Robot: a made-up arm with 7 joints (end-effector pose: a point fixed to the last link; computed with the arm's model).
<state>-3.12 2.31 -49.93 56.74 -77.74 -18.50 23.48</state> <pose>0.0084 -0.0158 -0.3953 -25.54 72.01 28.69</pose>
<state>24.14 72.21 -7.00 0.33 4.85 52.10 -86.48</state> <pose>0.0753 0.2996 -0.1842 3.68 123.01 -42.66</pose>
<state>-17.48 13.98 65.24 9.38 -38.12 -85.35 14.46</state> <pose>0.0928 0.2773 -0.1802 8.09 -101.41 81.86</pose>
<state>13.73 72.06 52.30 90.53 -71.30 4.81 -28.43</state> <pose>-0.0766 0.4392 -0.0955 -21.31 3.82 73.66</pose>
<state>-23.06 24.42 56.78 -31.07 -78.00 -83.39 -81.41</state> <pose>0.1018 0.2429 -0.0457 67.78 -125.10 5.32</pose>
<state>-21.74 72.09 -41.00 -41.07 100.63 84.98 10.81</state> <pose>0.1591 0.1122 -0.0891 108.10 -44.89 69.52</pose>
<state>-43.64 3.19 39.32 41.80 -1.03 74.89 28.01</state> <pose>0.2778 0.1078 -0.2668 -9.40 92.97 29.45</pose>
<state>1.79 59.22 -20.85 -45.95 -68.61 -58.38 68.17</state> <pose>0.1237 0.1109 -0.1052 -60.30 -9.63 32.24</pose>
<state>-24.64 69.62 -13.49 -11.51 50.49 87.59 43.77</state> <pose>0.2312 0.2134 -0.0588 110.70 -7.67 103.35</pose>
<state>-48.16 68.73 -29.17 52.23 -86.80 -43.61 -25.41</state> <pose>0.2740 0.3277 -0.0669 6.80 -34.01 6.46</pose>
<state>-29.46 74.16 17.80 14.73 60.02 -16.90 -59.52</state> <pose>0.2406 0.2947 0.0338 116.22 55.44 -15.65</pose>
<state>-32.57 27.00 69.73 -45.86 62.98 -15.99 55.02</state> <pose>0.0935 0.2127 0.0161 78.84 -99.09 118.53</pose>
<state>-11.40 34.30 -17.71 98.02 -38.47 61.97 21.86</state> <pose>-0.0405 0.2695 -0.3203 16.96 151.15 63.69</pose>
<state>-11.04 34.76 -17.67 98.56 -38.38 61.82 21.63</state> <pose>-0.0441 0.2724 -0.3173 16.93 151.43 64.75</pose>
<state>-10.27 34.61 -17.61 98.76 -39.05 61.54 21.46</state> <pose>-0.0497 0.2716 -0.3171 15.97 151.86 65.19</pose>
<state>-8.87 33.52 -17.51 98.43 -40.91 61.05 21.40</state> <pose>-0.0584 0.2651 -0.3207 13.54 152.49 64.72</pose>
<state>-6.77 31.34 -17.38 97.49 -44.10 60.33 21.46</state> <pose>-0.0706 0.2517 -0.3282 9.30 153.34 63.30</pose>
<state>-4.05 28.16 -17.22 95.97 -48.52 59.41 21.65</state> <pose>-0.0861 0.2312 -0.3383 3.15 154.37 61.18</pose>
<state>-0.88 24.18 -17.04 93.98 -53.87 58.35 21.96</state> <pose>-0.1038 0.2042 -0.3487 -4.79 155.46 58.72</pose>
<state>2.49 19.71 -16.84 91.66 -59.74 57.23 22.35</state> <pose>-0.1218 0.1723 -0.3575 -14.19 156.41 56.32</pose>
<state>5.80 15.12 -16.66 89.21 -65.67 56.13 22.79</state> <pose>-0.1381 0.1383 -0.3634 -24.34 157.06 54.26</pose>
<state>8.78 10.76 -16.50 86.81 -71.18 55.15 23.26</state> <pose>-0.1509 0.1053 -0.3663 -34.37 157.30 52.63</pose>
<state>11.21 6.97 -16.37 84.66 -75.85 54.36 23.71</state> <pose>-0.1594 0.0762 -0.3668 -43.32 157.19 51.37</pose>
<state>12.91 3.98 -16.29 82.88 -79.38 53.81 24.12</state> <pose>-0.1634 0.0533 -0.3665 -50.38 156.84 50.23</pose>
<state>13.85 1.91 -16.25 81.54 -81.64 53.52 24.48</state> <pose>-0.1639 0.0375 -0.3663 -55.07 156.47 49.08</pose>
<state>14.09 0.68 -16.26 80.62 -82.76 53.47 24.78</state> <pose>-0.1617 0.0281 -0.3668 -57.49 156.19 47.79</pose>
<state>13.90 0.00 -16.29 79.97 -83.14 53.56 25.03</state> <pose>-0.1581 0.0229 -0.3680 -58.42 155.98 46.43</pose>
